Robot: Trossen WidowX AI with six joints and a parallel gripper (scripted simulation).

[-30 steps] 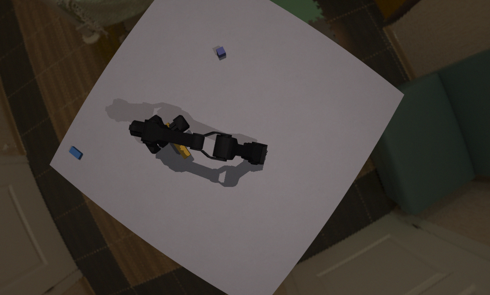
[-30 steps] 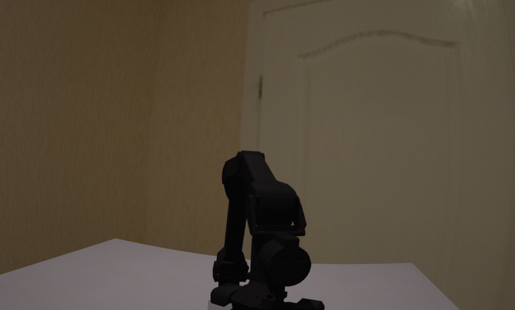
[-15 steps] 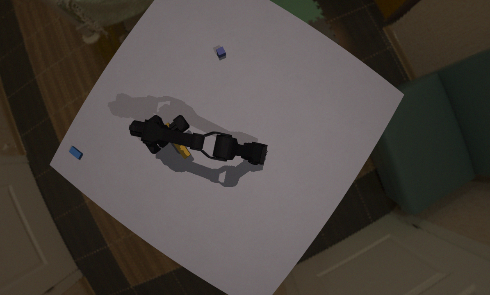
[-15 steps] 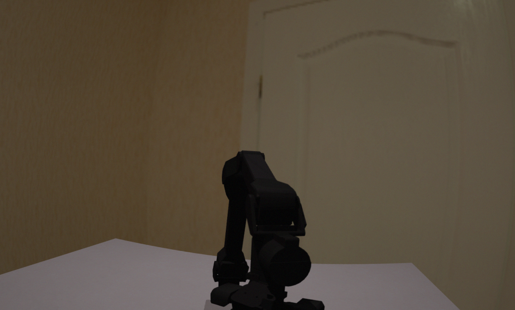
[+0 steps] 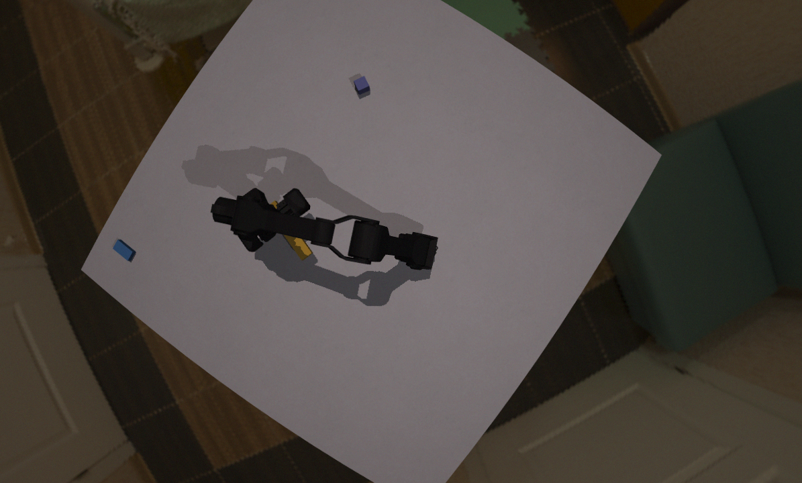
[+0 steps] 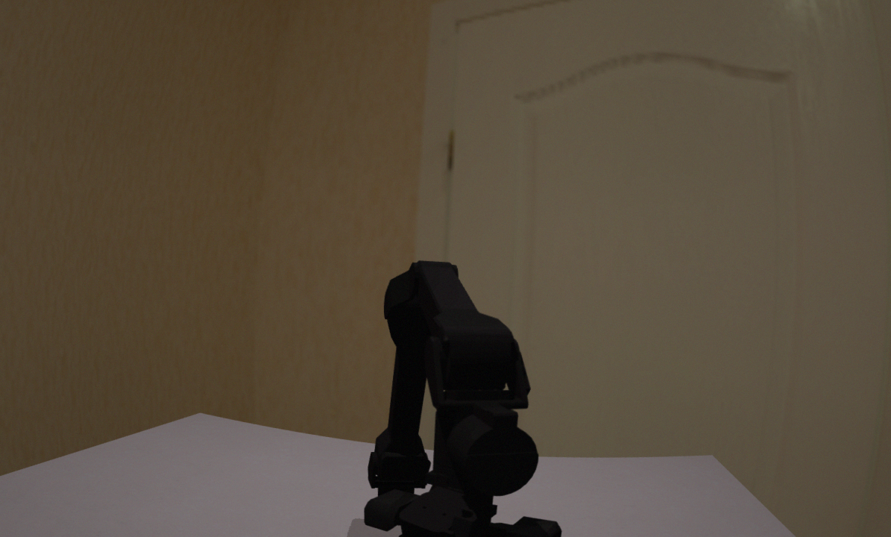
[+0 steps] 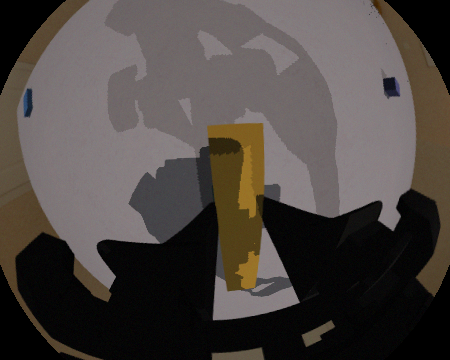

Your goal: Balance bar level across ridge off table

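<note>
Now: the yellow bar 3 cm behind my gripper tip and 1 cm to the left of it. The rest, counted from my gripper tip: purple-blue cube: 43 cm to the right, 5 cm ahead, 4 cm below.
</note>
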